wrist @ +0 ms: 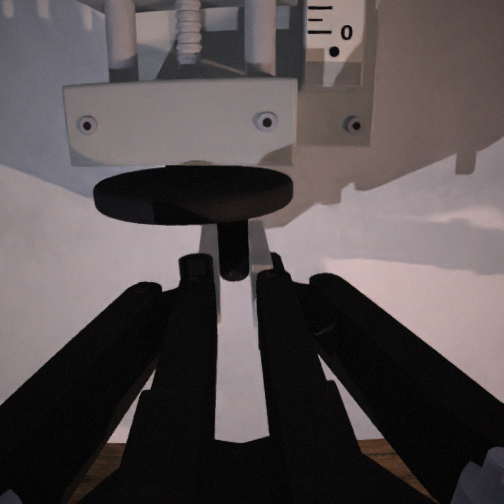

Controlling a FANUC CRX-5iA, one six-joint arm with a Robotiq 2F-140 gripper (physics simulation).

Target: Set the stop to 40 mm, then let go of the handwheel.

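Note:
The black handwheel (pixel 192 194) sits edge-on in front of a grey end plate (pixel 182 121). Its short black crank handle (pixel 233 252) points toward me. My gripper (pixel 233 262) has its two black fingers on either side of this handle. The light finger pads touch both of its sides, so the gripper is shut on it. Behind the plate are a threaded screw (pixel 188 30) and two smooth guide rods (pixel 120 35). At the upper right a white scale (pixel 332 30) shows tick marks and a "0", with a black dot marker (pixel 334 51) just below the 0 tick. The stop itself is out of view.
A tan side bracket (pixel 335 112) with a screw head stands right of the end plate. The grey base of the fixture spreads behind and to the right. A strip of wooden table edge (pixel 385 450) shows at the bottom between my fingers.

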